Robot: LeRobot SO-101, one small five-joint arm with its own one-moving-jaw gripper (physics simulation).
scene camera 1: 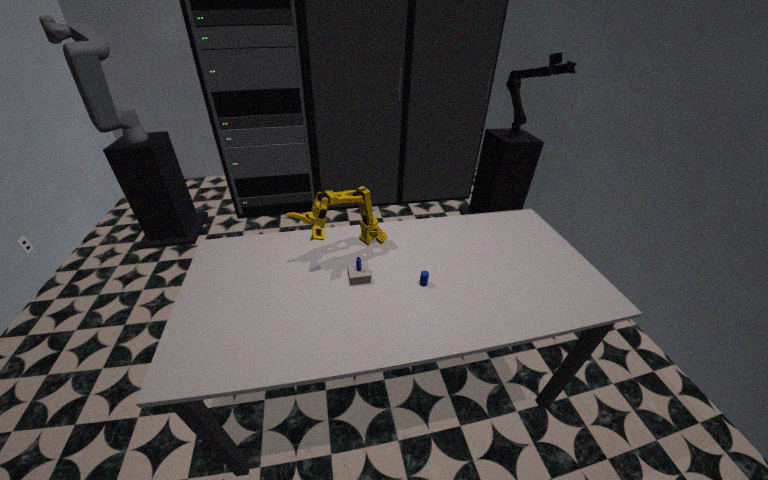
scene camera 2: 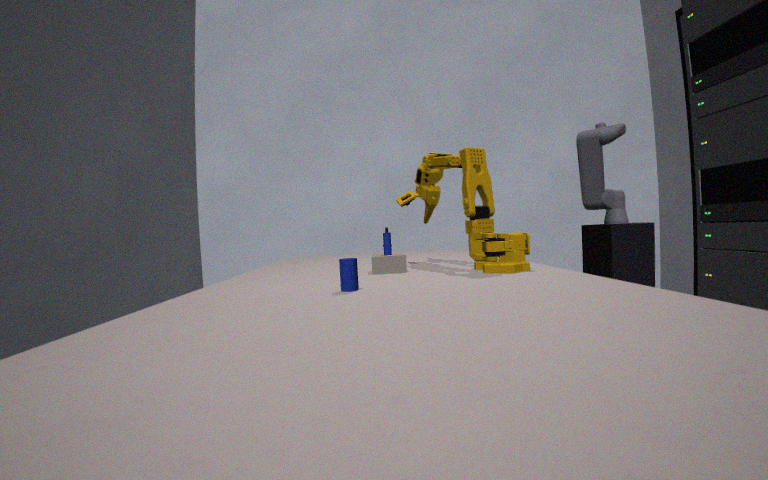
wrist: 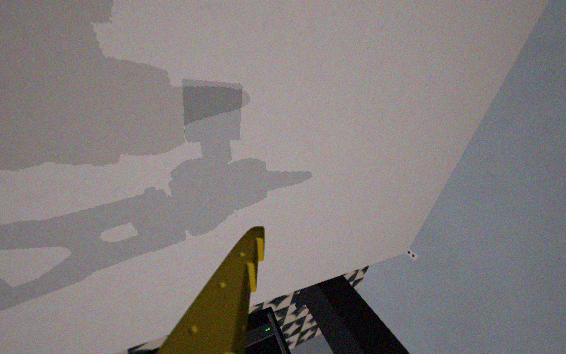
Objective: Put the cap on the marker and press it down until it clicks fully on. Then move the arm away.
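Seen in the pictures: hand, tool point: (scene camera 1: 310,239) (scene camera 2: 425,221) (wrist: 264,238); arm's base, link origin: (scene camera 1: 373,241) (scene camera 2: 491,270).
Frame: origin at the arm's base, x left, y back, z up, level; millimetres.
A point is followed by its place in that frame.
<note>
The marker (scene camera 1: 358,264) {x -92, y -207, z 67 mm} (scene camera 2: 387,243) {x -82, y -199, z 61 mm} is slim and blue with a dark tip, and stands upright in a small grey block (scene camera 1: 359,279) {x -94, y -236, z 24 mm} (scene camera 2: 389,264) {x -54, y -199, z 19 mm}. The cap (scene camera 1: 424,278) {x 121, y -285, z 39 mm} (scene camera 2: 348,275) {x 140, y -272, z 25 mm} is a blue cylinder, upright on the table, apart from the block and to its right in scene camera 1. My gripper (scene camera 1: 303,225) (scene camera 2: 413,210) is fully open and empty. It hangs above the table's back left part in scene camera 1, away from the marker and farther from the cap. In the wrist view one notched jaw shows, over table and arm shadows; marker and cap do not show there.
The white table (scene camera 1: 396,333) {x -16, y -457, z 0 mm} (scene camera 2: 396,384) {x 473, y -225, z 0 mm} carries the yellow arm's base (scene camera 1: 373,234) {x -5, y -15, z 45 mm} (scene camera 2: 504,254) {x 13, y 23, z 31 mm} near its back edge. Behind it stand a server rack (scene camera 1: 306,84) and dark cabinets (scene camera 1: 356,101). Two other arms (scene camera 1: 90,79) (scene camera 1: 514,96) stand on pedestals off the table.
</note>
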